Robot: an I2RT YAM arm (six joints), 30 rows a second.
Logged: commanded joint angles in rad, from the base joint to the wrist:
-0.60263, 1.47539, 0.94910, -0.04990, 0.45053, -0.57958
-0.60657, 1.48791, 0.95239, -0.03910, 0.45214, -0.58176
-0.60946, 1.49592, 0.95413, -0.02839, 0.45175, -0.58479
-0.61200, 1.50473, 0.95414, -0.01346, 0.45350, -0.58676
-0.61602, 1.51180, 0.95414, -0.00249, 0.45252, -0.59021
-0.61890, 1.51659, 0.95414, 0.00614, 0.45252, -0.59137
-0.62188, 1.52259, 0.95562, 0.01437, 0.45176, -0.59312
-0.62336, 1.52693, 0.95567, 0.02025, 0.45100, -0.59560
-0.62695, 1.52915, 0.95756, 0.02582, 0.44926, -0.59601
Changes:
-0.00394, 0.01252, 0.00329, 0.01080, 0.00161, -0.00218
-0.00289, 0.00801, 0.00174, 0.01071, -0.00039, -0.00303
-0.00254, 0.00881, 0.00001, 0.01493, 0.00175, -0.00197
-0.00402, 0.00707, 0.00000, 0.01097, -0.00098, -0.00345
-0.00288, 0.00479, 0.00000, 0.00863, 0.00000, -0.00116
-0.00298, 0.00600, 0.00148, 0.00823, -0.00076, -0.00175
-0.00148, 0.00434, 0.00005, 0.00588, -0.00076, -0.00248
-0.00359, 0.00222, 0.00189, 0.00557, -0.00174, -0.00041

